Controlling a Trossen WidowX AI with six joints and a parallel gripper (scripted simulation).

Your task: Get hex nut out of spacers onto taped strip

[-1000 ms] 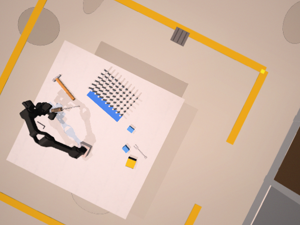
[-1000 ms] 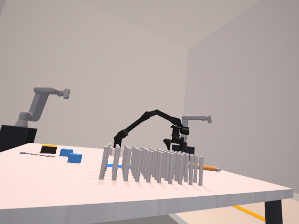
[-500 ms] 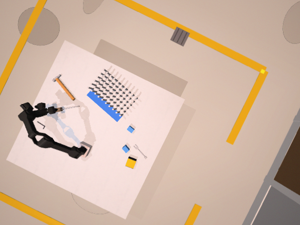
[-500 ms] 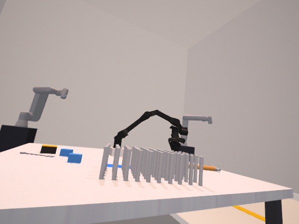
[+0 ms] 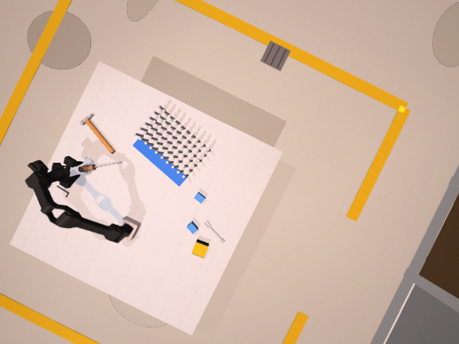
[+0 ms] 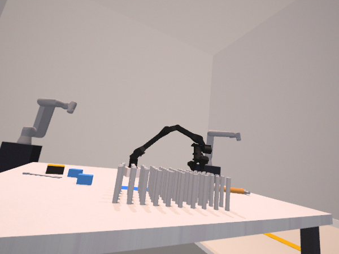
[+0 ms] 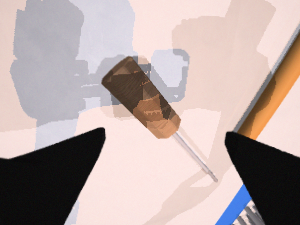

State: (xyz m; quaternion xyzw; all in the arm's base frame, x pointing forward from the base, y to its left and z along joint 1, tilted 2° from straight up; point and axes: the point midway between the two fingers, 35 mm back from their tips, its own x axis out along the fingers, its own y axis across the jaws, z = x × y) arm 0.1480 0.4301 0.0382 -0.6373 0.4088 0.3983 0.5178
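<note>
Now: gripper tip 7 cm short of the screwdriver, 7 cm to the left of it and 6 cm above it. From my gripper tip the other things lie so: blue taped strip 29 cm ahead, 34 cm to the right, 7 cm below; then black hex key 22 cm behind, 4 cm to the left, 7 cm below; then grey wrench 11 cm ahead, 88 cm to the right, 7 cm below.
</note>
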